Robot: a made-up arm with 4 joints. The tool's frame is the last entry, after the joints. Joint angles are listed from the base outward.
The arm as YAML. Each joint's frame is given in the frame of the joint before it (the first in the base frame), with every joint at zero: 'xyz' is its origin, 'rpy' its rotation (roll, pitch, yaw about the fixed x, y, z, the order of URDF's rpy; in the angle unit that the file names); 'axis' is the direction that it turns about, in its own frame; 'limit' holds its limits. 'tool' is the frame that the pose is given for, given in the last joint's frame.
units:
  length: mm
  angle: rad
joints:
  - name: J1
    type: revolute
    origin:
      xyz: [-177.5, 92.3, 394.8]
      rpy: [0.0, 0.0, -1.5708]
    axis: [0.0, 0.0, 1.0]
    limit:
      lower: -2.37
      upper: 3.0
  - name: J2
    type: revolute
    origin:
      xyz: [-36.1, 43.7, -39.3]
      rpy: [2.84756, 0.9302, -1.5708]
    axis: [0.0, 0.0, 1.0]
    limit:
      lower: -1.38
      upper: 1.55
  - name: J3
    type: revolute
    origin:
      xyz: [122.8, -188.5, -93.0]
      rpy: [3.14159, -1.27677, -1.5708]
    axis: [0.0, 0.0, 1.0]
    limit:
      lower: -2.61
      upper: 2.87
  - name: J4
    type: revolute
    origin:
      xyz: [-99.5, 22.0, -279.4]
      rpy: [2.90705, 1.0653, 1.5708]
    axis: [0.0, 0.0, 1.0]
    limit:
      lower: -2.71
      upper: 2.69
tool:
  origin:
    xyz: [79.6, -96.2, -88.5]
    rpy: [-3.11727, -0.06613, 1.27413]
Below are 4 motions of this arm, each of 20 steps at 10 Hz.
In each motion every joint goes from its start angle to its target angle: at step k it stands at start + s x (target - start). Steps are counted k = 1, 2, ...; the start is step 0. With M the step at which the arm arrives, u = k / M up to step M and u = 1 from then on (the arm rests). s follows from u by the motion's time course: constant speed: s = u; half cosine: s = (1 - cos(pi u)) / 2; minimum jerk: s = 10 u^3 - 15 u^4 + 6 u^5.
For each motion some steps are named. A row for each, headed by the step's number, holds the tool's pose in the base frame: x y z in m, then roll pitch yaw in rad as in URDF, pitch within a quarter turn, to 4 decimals.
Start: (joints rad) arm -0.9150 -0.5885 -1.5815 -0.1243
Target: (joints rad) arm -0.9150 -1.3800 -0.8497 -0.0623
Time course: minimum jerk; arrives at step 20
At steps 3, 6, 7, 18, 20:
3: 0.0344 0.1107 0.3513 -1.7322 1.3066 -2.9035
6: 0.0249 0.1363 0.3571 -1.3091 1.2632 -2.3850
7: 0.0183 0.1501 0.3587 -1.1579 1.2216 -2.1801
18: -0.1147 0.2599 0.3301 -0.9107 0.7007 -1.2074
20: -0.1168 0.2605 0.3295 -0.9131 0.6960 -1.1997

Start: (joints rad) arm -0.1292 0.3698 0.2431 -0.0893
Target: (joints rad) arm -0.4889 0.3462 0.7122 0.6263
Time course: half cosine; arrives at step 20
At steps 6, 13, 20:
6: -0.3218 0.2919 0.5150 0.8000 0.1364 -0.2597
13: -0.2719 0.3391 0.4930 0.7763 0.1515 -0.7776
20: -0.2414 0.3519 0.4811 0.7947 0.1620 -1.0432

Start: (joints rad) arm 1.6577 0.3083 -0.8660 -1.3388
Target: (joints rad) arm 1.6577 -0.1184 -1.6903 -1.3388
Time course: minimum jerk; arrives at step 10
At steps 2, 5, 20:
2: -0.1677 0.0787 0.4926 1.5219 -0.2027 2.6170
5: -0.1854 0.1482 0.4653 1.7300 0.0424 2.7599
20: -0.2098 0.2110 0.4113 1.9973 0.3279 2.9281

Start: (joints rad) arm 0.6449 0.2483 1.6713 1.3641
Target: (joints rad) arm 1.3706 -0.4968 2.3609 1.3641
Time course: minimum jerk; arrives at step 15
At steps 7, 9, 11, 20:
7: -0.4237 -0.0200 0.2414 1.5800 -0.4519 -0.0058
9: -0.3502 -0.0764 0.1880 1.7029 -0.6819 0.2324
11: -0.2757 -0.0965 0.1534 1.8090 -0.8580 0.4189
20: -0.2266 -0.0959 0.1361 1.8805 -0.9637 0.5323

